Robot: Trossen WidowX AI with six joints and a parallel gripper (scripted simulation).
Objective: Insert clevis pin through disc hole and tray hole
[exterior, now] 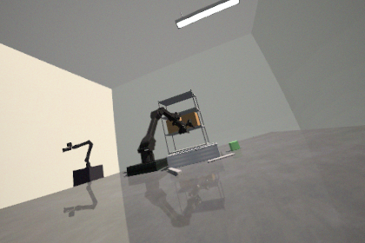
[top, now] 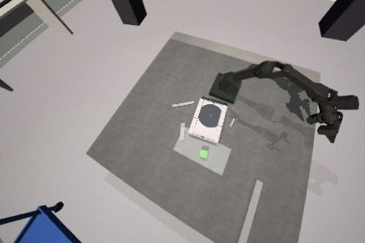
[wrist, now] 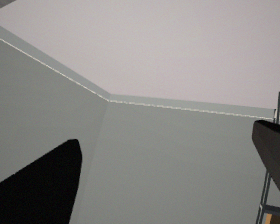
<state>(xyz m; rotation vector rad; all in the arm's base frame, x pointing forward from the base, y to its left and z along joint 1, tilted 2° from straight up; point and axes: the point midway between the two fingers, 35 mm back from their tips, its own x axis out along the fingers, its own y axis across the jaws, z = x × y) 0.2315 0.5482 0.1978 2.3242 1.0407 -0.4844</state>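
Now: gripper tip 20 mm past the steel clevis pin, 460 mm to the left of it and 200 mm above it. Round my gripper tip: steel tray: 20 mm ahead, 610 mm to the right, 170 mm below; then dark aluminium disc: 10 mm behind, 600 mm to the right, 150 mm below; then green block: 230 mm ahead, 590 mm to the right, 190 mm below.
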